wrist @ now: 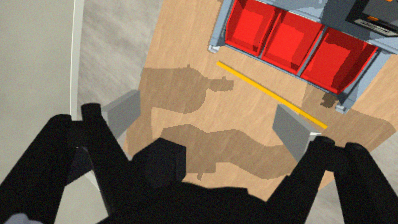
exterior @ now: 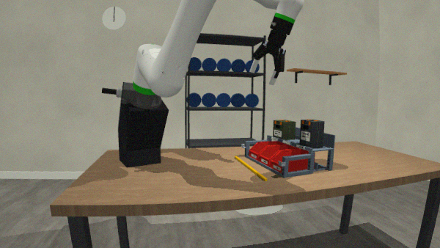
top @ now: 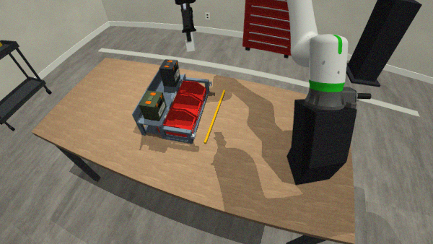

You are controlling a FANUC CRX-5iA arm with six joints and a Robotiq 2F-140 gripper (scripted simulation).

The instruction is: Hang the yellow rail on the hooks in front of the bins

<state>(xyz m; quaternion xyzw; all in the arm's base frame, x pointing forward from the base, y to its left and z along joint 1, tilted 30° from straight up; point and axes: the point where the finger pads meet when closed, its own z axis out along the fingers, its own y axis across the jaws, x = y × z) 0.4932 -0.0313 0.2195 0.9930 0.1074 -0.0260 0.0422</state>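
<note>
The yellow rail is 410 mm below my hand, 80 mm behind it and 30 mm to the right of it.
</note>
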